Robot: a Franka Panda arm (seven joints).
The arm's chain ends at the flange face. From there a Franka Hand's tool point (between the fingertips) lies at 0.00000 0.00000 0.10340 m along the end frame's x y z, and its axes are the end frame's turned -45 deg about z.
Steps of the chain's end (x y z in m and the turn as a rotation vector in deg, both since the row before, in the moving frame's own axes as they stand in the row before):
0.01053 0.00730 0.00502 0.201 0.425 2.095
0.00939 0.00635 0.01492 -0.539 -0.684 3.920
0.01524 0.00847 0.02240 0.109 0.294 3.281
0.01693 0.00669 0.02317 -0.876 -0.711 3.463
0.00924 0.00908 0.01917 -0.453 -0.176 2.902
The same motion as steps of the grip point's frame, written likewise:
0.00308 0.01291 0.00502 -0.158 0.443 2.095
0.00060 0.01089 0.01491 0.103 -0.865 3.920
0.00529 0.01702 0.02240 -0.131 0.285 3.281
0.00521 0.01685 0.02315 -0.117 -1.122 3.463
-0.00070 0.01329 0.01917 -0.196 -0.445 2.902

